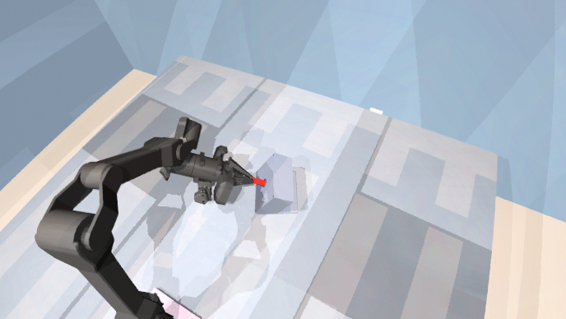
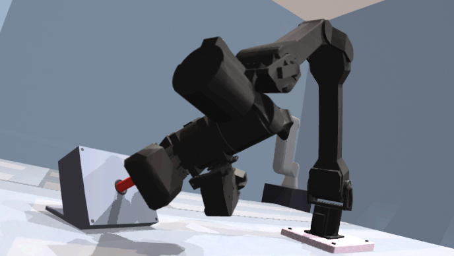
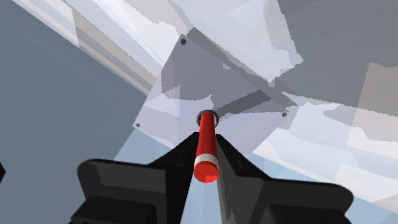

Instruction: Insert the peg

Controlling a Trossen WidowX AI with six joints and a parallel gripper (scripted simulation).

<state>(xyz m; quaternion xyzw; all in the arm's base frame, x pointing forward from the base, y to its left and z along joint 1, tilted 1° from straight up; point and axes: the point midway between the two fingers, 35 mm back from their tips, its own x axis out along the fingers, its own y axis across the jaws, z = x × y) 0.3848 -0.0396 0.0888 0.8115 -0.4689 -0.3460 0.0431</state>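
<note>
Right now my gripper tip is 50 mm to the left of the grey sloped panel, 30 mm above it and 20 mm short of it. From my gripper tip the other things lie so: red round peg (10 mm to the left, 10 mm behind, 10 mm above).
</note>
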